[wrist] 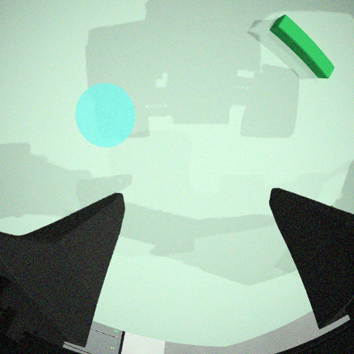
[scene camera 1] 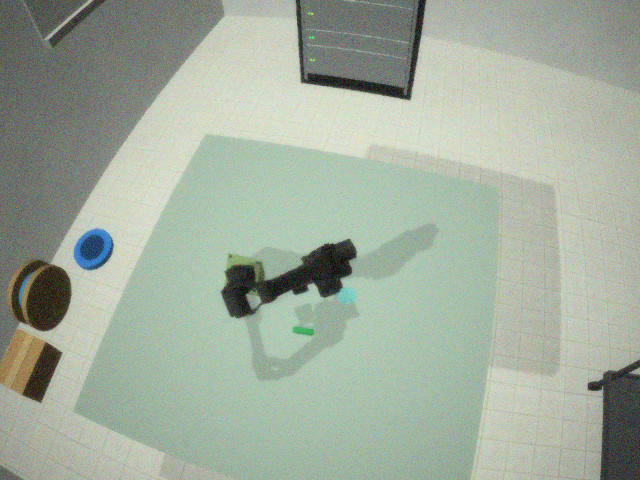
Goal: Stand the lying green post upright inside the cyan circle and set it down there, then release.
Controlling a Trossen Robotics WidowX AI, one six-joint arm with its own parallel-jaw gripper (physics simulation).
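Note:
Cyan circle (wrist: 105,115) visible. My gripper (scene camera 1: 320,284), visible in the wrist view too (wrist: 199,198).

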